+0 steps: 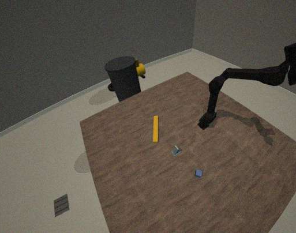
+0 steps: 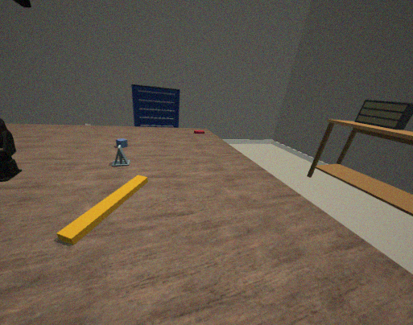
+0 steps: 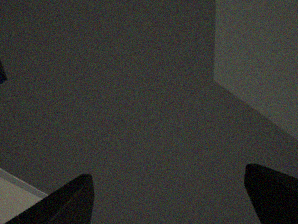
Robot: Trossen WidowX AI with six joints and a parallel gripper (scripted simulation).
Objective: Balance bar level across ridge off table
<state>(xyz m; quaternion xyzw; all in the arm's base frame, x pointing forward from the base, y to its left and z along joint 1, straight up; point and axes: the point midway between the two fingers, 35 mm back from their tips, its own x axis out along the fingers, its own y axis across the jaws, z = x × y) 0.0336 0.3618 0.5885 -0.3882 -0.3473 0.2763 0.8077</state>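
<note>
Now: the yellow bar 26 cm ahead of my gripper tip, 57 cm to the right of it and 59 cm below it. The rest, counted from my gripper tip: small blue cube (23 cm ahead, 15 cm to the right, 58 cm below); small red block (69 cm ahead, 11 cm to the left, 59 cm below).
</note>
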